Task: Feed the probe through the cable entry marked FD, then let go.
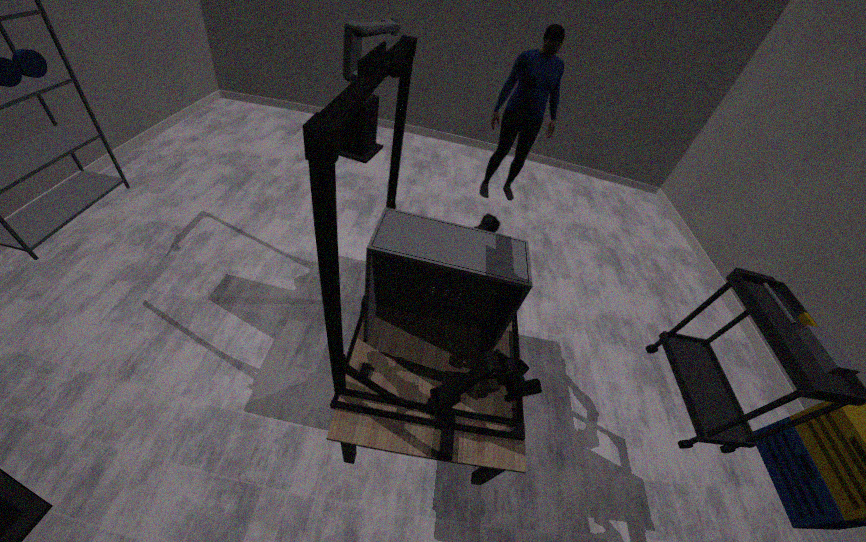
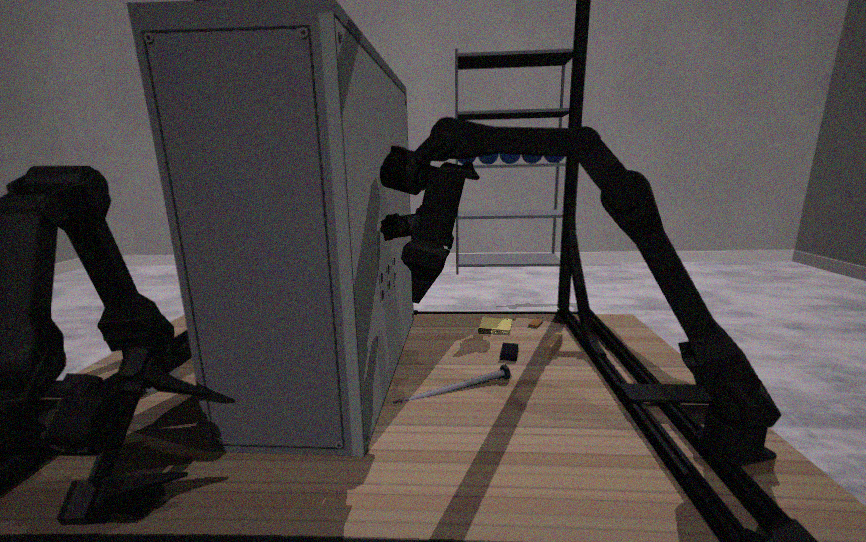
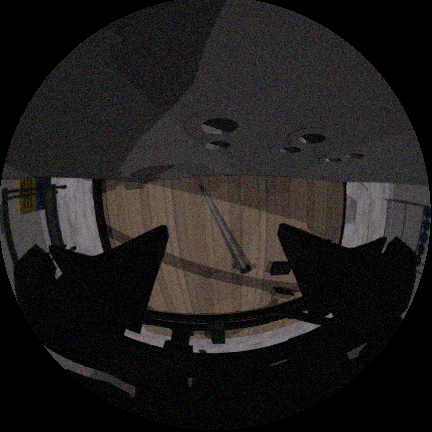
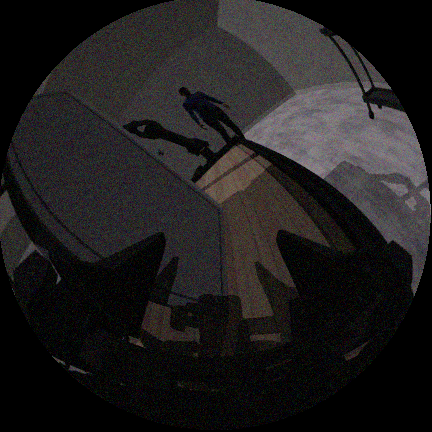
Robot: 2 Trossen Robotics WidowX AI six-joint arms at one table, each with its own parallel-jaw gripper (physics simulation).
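Where they show: left gripper, between the fingertips: (image 2: 419,294) (image 3: 224,230); right gripper, between the fingertips: (image 2: 199,431) (image 4: 222,237); left arm's base, origin of its link: (image 2: 732,446) (image 3: 181,331) (image 4: 211,157); right arm's base, origin of its link: (image 1: 435,407).
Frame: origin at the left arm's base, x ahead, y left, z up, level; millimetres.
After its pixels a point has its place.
Note:
The probe (image 2: 453,387) @[x 300, y -270, z -13 mm] (image 3: 230,240) @[x 276, y -278, z -8 mm], a thin grey rod with a dark knob at one end, lies on the table in front of the cabinet, its thin end toward the panel. The grey cabinet (image 1: 434,242) @[x 479, y -499, z 545 mm] (image 2: 255,242) @[x 584, y -183, z 282 mm] (image 4: 125,175) @[x 579, y -181, z 163 mm] has several round cable entries (image 2: 386,278) @[x 401, y -333, z 181 mm] (image 3: 220,125) @[x 419, y -303, z 181 mm] in its panel; no FD marking can be read. My left gripper (image 2: 418,295) @[x 355, y -280, z 163 mm] (image 3: 224,230) @[x 355, y -280, z 163 mm] is open and empty beside the panel, above the table and apart from the probe. My right gripper (image 2: 207,437) @[x 667, y -146, z 59 mm] (image 4: 222,237) @[x 667, y -146, z 59 mm] is open and empty, low by the cabinet's other side.
A black block (image 2: 508,351) @[x 151, y -361, z -5 mm] (image 3: 280,267) @[x 151, y -370, z -5 mm], a yellow box (image 2: 494,325) @[x 115, y -513, z -9 mm] and a small orange piece (image 2: 535,323) @[x 12, y -500, z -12 mm] lie beyond the probe. A dark upright frame (image 1: 325,255) @[x 725, y -832, z 738 mm] stands at the table. A shelf rack (image 2: 514,60), a cart (image 1: 702,389) and a person (image 1: 536,83) (image 4: 205,107) are farther off.

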